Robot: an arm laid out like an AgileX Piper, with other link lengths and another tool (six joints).
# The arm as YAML. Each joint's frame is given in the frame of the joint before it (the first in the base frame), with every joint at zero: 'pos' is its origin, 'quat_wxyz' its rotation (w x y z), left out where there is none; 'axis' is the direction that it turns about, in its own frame. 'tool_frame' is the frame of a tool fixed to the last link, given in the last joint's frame.
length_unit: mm
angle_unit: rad
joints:
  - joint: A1
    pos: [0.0, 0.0, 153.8]
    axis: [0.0, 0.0, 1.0]
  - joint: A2
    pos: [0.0, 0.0, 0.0]
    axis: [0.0, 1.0, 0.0]
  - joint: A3
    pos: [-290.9, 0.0, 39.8]
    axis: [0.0, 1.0, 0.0]
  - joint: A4
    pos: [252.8, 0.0, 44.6]
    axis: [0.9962, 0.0, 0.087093]
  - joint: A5
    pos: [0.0, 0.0, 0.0]
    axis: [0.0, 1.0, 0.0]
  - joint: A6
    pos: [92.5, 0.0, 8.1]
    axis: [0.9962, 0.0, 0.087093]
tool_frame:
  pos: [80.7, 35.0, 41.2]
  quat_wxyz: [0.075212, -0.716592, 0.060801, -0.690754]
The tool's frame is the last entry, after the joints.
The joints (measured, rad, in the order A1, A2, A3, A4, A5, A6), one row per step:
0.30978 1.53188 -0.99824 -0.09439 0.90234 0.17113
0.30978 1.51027 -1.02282 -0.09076 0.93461 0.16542
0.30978 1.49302 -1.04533 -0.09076 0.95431 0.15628
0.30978 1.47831 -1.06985 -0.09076 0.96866 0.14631
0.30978 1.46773 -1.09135 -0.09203 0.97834 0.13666
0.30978 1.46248 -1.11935 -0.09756 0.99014 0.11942
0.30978 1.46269 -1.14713 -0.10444 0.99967 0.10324
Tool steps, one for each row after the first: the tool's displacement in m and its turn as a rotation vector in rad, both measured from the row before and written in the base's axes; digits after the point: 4 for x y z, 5 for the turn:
-0.0002 0.0002 0.0128 0.00490 -0.01275 0.00133
0.0009 0.0004 0.0116 0.00317 -0.01943 0.00718
0.0018 0.0008 0.0119 0.00443 -0.02399 0.00836
0.0019 0.0007 0.0100 0.00256 -0.02198 0.00875
0.0028 0.0007 0.0101 -0.00431 -0.02253 0.01675
0.0035 0.0006 0.0083 -0.00655 -0.01965 0.01594

